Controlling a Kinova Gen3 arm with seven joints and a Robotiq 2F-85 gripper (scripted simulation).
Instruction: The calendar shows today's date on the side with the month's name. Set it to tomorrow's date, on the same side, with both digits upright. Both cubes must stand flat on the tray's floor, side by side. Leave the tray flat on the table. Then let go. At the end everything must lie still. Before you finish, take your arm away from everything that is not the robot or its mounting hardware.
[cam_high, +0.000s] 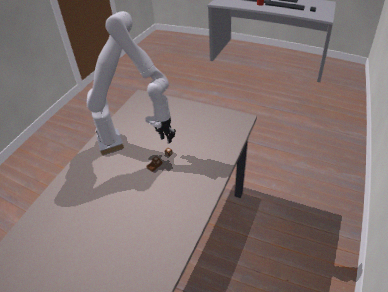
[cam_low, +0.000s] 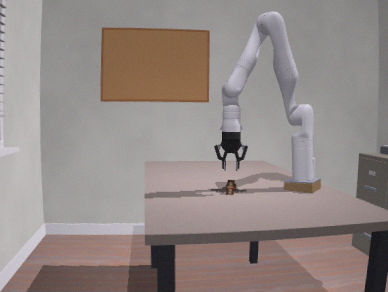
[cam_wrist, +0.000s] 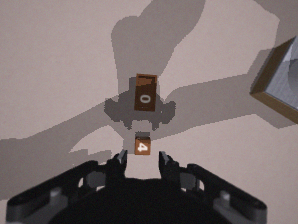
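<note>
Right now the brown number cube is 90 mm below my hand, 80 mm to the right of it and 40 mm behind it. The rest, counted from my hand: brown calendar tray (110 mm below, 90 mm to the right, 50 mm behind); digit cube (100 mm below).
</note>
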